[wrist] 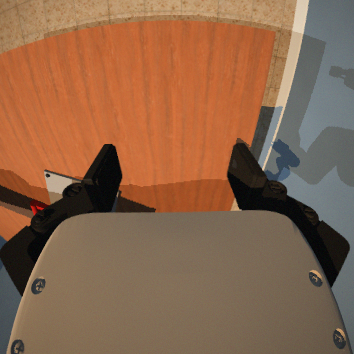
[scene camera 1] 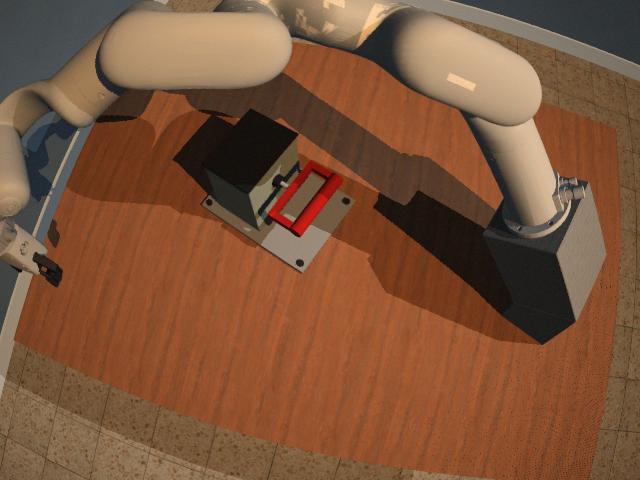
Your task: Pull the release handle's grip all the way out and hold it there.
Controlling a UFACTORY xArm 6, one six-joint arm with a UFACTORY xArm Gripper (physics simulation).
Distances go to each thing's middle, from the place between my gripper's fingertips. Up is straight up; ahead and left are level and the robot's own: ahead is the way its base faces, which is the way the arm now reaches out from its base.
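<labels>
Grey base plate (scene camera 1: 297,252): far to the right of my hand, far behind it, far below it.
</labels>
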